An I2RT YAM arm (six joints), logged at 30 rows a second.
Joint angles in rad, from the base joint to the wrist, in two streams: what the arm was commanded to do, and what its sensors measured. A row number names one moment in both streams.
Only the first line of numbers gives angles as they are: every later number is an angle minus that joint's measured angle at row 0.
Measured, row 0:
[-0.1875 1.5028 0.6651 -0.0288 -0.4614 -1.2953]
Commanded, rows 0 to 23:
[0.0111 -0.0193 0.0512 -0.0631 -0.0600 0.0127]
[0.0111 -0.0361 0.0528 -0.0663 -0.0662 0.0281]
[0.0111 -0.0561 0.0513 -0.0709 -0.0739 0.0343]
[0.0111 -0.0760 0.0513 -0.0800 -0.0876 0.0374]
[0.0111 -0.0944 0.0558 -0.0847 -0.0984 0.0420]
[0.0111 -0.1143 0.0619 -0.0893 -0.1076 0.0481]
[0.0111 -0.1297 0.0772 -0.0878 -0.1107 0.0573]
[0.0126 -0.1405 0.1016 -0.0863 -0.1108 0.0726]
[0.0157 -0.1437 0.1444 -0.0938 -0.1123 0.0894]
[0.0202 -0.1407 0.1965 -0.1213 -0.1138 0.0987]
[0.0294 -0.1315 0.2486 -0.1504 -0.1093 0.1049]
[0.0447 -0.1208 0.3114 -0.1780 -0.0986 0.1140]
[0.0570 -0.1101 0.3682 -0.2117 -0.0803 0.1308]
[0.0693 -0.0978 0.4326 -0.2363 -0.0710 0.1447]
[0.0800 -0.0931 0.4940 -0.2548 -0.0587 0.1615]
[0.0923 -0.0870 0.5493 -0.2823 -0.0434 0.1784]
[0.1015 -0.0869 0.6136 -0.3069 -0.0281 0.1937]
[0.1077 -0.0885 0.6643 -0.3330 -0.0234 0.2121]
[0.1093 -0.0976 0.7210 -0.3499 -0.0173 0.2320]
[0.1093 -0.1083 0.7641 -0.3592 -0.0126 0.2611]
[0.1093 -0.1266 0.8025 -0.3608 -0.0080 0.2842]
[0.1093 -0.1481 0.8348 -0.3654 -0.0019 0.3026]
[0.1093 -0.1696 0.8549 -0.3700 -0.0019 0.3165]
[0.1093 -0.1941 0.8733 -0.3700 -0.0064 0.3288]
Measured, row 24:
[0.0958 -0.0950 0.7805 -0.3090 0.0011 0.2201]
